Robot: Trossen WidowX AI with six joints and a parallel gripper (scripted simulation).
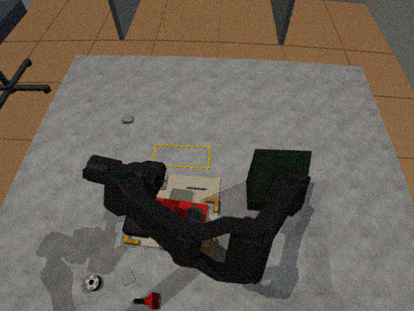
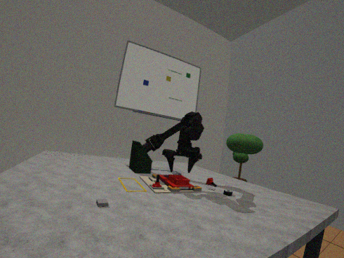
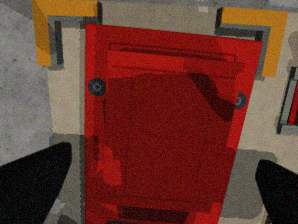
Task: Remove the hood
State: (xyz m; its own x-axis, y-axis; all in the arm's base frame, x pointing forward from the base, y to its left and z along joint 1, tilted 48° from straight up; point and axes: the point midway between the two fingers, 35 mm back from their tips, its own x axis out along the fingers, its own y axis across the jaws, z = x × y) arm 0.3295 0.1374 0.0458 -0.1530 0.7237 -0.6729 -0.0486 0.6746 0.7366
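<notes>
Right now my gripper tip is 30 mm above the red hood. From my gripper tip the other things lie so: grey disc (210 mm ahead, 330 mm to the right, 70 mm below).
</notes>
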